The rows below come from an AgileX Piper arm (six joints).
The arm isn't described. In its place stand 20 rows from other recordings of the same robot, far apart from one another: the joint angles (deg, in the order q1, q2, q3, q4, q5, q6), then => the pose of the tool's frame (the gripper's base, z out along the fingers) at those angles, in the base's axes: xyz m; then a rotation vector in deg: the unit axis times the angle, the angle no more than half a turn.
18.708, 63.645, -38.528, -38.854, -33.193, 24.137 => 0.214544 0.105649 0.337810 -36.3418 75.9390 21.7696
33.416, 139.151, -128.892, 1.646, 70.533, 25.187 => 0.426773 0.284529 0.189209 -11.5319 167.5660 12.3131
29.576, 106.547, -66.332, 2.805, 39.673, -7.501 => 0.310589 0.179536 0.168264 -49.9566 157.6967 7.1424
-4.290, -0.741, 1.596, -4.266, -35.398, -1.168 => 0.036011 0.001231 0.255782 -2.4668 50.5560 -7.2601
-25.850, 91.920, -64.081, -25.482, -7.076, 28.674 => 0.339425 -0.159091 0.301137 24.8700 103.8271 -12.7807
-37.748, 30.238, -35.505, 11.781, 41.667, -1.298 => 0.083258 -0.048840 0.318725 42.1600 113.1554 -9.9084
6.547, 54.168, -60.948, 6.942, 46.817, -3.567 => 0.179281 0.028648 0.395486 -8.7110 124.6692 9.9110
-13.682, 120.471, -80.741, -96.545, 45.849, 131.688 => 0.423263 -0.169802 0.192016 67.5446 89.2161 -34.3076
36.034, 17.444, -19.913, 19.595, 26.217, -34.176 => 0.051746 0.054315 0.271929 -53.0813 94.2813 21.4122
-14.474, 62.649, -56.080, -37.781, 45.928, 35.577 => 0.200746 -0.093187 0.353276 37.7194 123.9896 -33.5491
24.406, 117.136, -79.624, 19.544, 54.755, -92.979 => 0.347669 0.185055 0.153170 -134.3377 100.4725 17.4918
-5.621, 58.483, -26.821, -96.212, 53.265, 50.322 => 0.163496 -0.088942 0.273669 -5.1031 117.5429 -85.9098
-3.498, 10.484, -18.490, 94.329, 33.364, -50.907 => 0.044885 0.047253 0.310976 3.2640 80.5765 55.5699
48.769, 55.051, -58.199, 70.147, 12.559, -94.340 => 0.120370 0.165585 0.439812 -59.6196 63.9137 28.1904
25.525, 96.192, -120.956, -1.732, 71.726, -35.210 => 0.310883 0.145556 0.482324 -66.6037 114.1037 -7.1374
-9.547, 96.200, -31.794, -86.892, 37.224, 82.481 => 0.237151 -0.095625 0.131019 20.1059 146.8451 -53.5755
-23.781, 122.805, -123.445, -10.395, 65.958, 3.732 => 0.431148 -0.206374 0.308243 33.7678 147.5055 -20.8181
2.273, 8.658, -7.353, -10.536, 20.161, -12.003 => 0.062854 -0.003245 0.216499 -19.8731 104.8537 -16.9847
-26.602, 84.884, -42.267, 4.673, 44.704, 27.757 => 0.214778 -0.101730 0.182052 82.8142 151.0729 5.3943
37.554, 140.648, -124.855, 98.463, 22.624, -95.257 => 0.436141 0.378992 0.236155 -45.4527 90.3790 49.4776
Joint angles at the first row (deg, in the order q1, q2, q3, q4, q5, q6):
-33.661 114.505 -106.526 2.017 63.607 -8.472
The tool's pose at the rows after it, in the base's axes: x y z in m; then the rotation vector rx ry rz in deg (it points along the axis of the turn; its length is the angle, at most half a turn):
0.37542 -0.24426 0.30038 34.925 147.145 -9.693
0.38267 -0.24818 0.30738 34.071 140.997 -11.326
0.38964 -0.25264 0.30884 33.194 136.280 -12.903
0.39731 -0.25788 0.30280 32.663 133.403 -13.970
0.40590 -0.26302 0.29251 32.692 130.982 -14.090
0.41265 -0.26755 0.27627 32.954 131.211 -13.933
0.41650 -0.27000 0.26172 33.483 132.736 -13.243
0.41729 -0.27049 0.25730 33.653 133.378 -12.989
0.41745 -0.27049 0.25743 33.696 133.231 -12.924
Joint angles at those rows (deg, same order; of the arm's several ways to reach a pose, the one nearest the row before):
-33.661 114.505 -108.083 3.500 59.395 -7.955
-33.662 114.505 -108.466 4.341 53.579 -7.956
-33.661 114.990 -108.493 4.804 48.255 -8.169
-33.661 116.306 -108.534 5.066 43.994 -8.397
-33.660 118.082 -108.534 5.947 39.960 -8.591
-33.661 120.236 -108.533 6.163 38.111 -8.733
-33.662 121.983 -108.628 6.266 38.127 -8.734
-33.661 122.469 -108.629 6.266 38.326 -8.733
-33.661 122.469 -108.628 6.372 38.212 -8.733

